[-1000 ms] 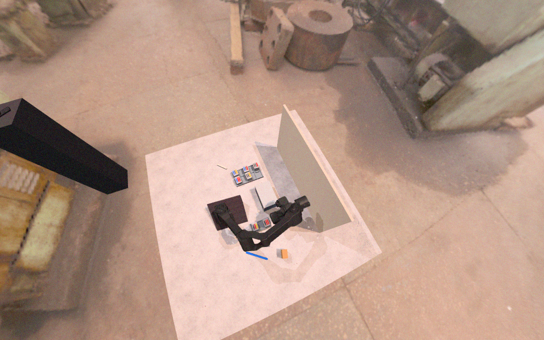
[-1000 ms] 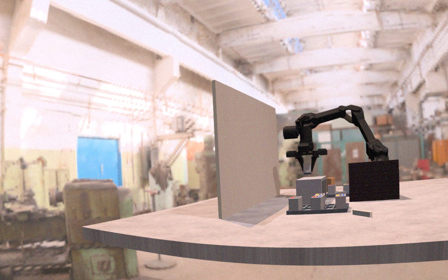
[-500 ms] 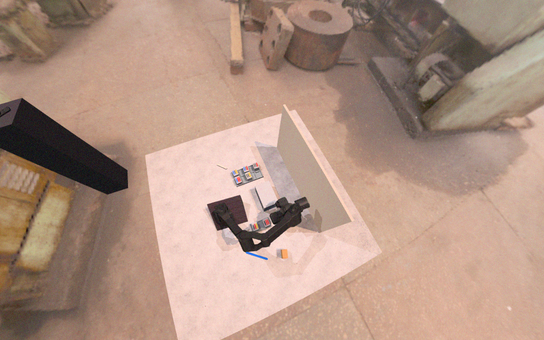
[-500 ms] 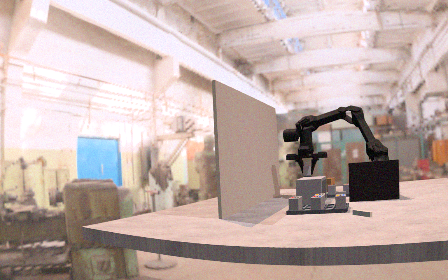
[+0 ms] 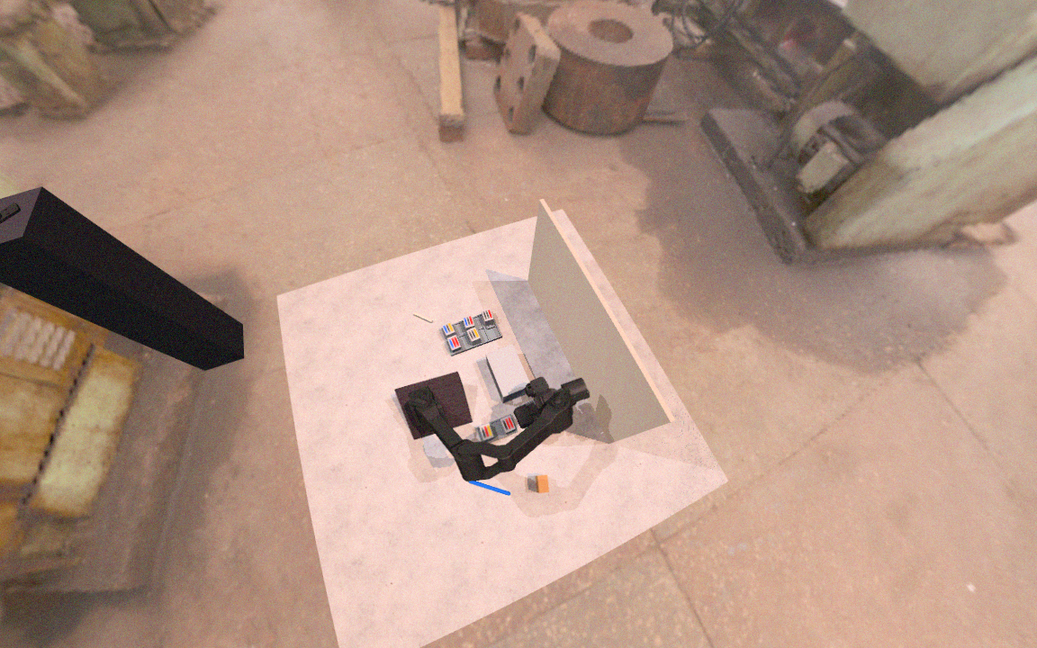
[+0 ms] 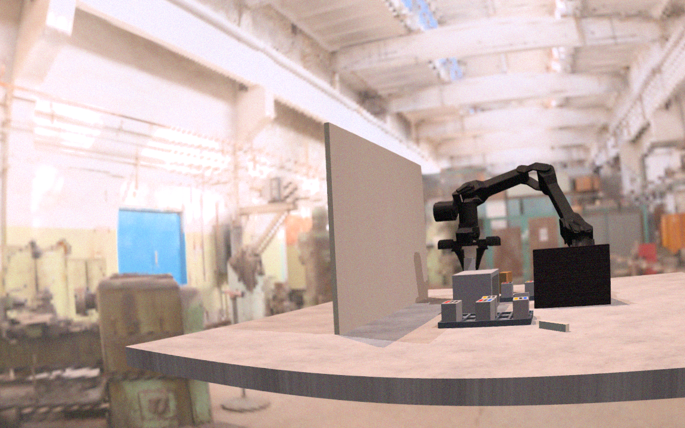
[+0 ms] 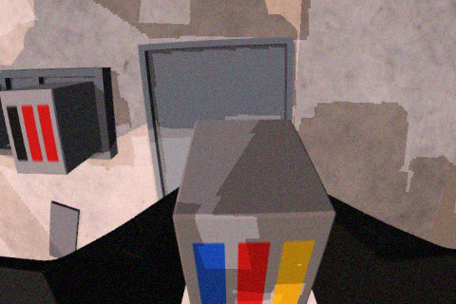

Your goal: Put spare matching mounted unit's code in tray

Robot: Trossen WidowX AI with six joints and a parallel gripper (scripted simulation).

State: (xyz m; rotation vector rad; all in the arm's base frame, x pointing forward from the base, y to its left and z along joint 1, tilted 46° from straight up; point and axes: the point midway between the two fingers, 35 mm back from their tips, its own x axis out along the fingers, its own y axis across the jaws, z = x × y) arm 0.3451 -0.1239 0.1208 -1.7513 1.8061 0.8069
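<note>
My gripper tip is 9 cm above the grey tray and 1 cm past it. The rest, counted from my gripper tip: grey mounted unit: 18 cm to the left, 5 cm behind, 4 cm below; upright board: 19 cm ahead, 18 cm to the left, 14 cm above.
</note>
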